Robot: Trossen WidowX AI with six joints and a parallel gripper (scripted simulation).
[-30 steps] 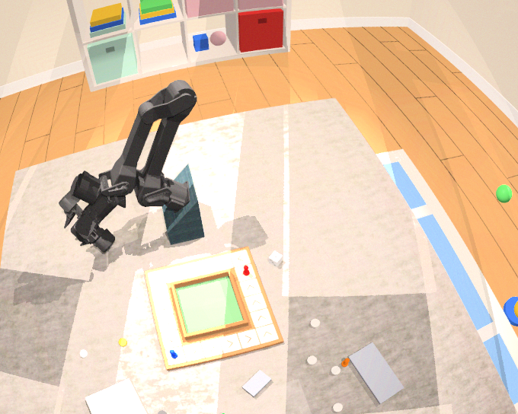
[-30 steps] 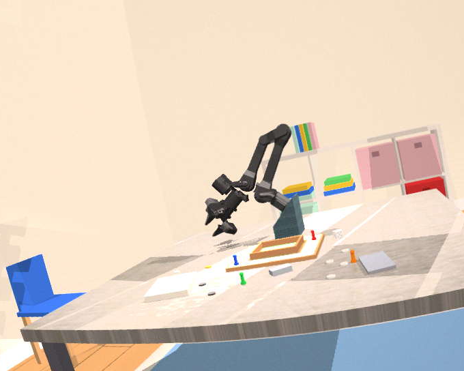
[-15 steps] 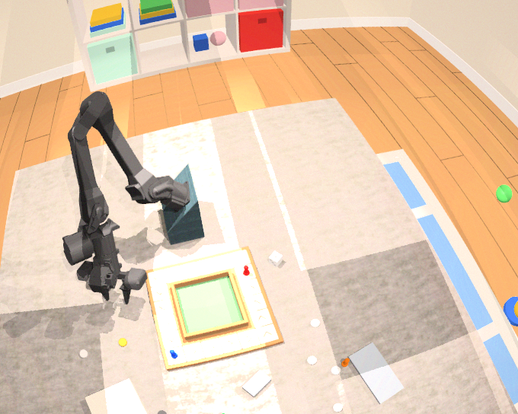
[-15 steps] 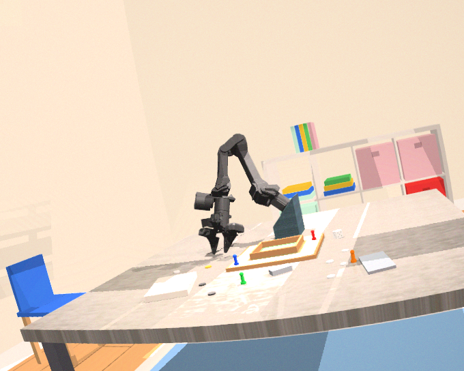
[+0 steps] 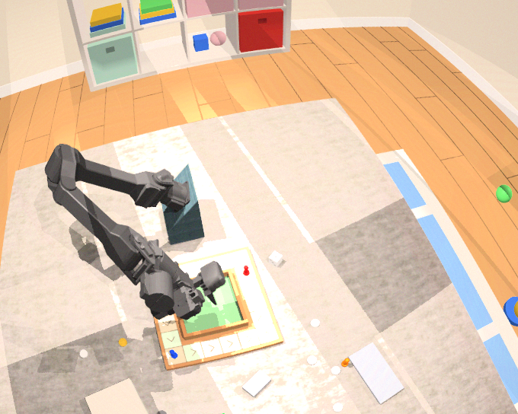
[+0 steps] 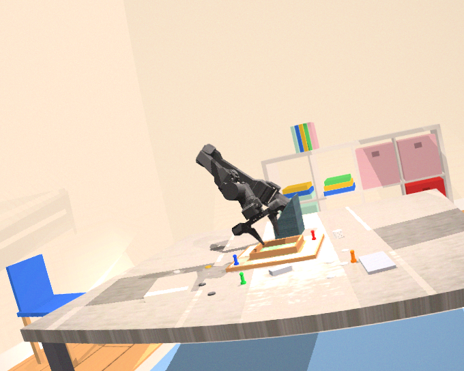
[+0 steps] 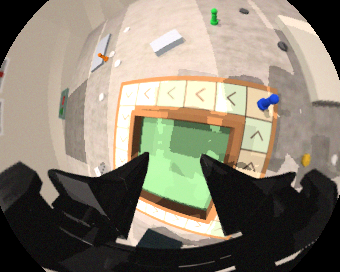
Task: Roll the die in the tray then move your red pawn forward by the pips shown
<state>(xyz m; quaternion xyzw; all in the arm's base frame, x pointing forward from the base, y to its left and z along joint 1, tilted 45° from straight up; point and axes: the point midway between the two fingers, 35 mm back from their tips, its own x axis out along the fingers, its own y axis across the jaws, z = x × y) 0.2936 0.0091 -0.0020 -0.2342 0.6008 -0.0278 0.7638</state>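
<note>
The white die lies 140 mm behind my gripper tip, 190 mm to the left of it and 40 mm below it. Also, from my gripper tip: red pawn 110 mm behind, 110 mm to the left, 30 mm below; then green pawn 260 mm ahead, 40 mm below; then blue pawn 90 mm ahead, 90 mm to the right, 30 mm below.
</note>
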